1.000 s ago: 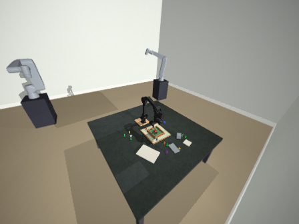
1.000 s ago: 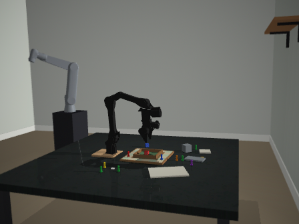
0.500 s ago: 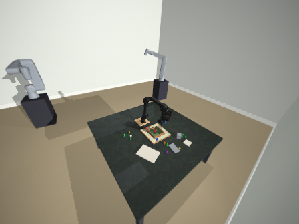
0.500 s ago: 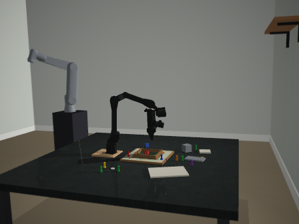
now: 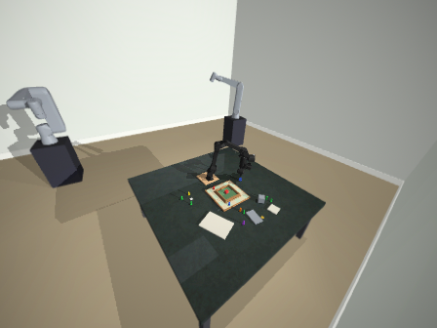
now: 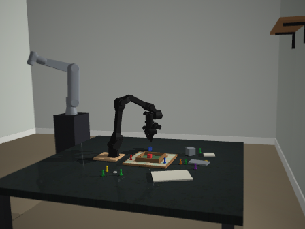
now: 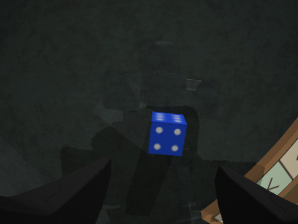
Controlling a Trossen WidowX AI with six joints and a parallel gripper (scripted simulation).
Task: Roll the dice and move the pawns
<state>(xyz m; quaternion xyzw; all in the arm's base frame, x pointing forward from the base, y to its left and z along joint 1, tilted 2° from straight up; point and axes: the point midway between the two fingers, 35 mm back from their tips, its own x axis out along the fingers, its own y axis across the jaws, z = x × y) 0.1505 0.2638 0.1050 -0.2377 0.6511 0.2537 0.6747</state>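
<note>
My gripper tip is now 1 cm short of the red pawn, 31 cm to the left of it and 4 cm above it. From my gripper tip the other things lie so: green tray: 12 cm ahead, 23 cm to the right, 6 cm below; then blue pawn: 23 cm ahead, 30 cm to the right, 4 cm below; then grey cube: 32 cm ahead, 2 cm to the right, 4 cm below.
</note>
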